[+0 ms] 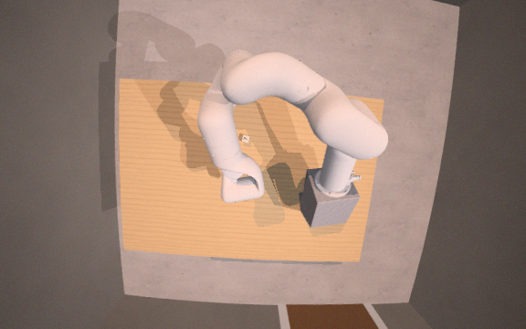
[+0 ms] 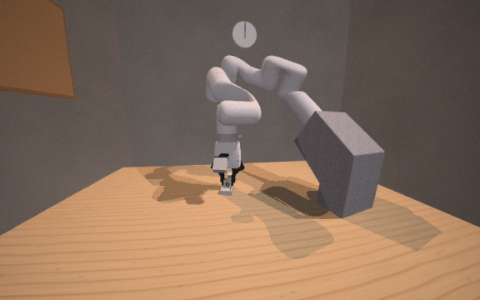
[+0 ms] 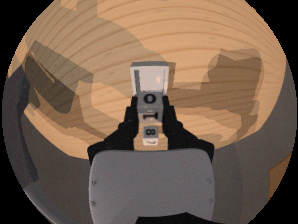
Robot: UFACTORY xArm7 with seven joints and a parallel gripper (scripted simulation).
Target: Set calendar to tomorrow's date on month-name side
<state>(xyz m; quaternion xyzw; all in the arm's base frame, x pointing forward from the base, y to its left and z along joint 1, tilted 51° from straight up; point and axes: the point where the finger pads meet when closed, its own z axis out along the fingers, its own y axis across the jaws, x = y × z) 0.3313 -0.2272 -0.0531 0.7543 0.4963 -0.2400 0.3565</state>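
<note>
The white calendar tray lies 10 mm ahead of my hand, 20 mm to the left of it and 30 mm below it.
</note>
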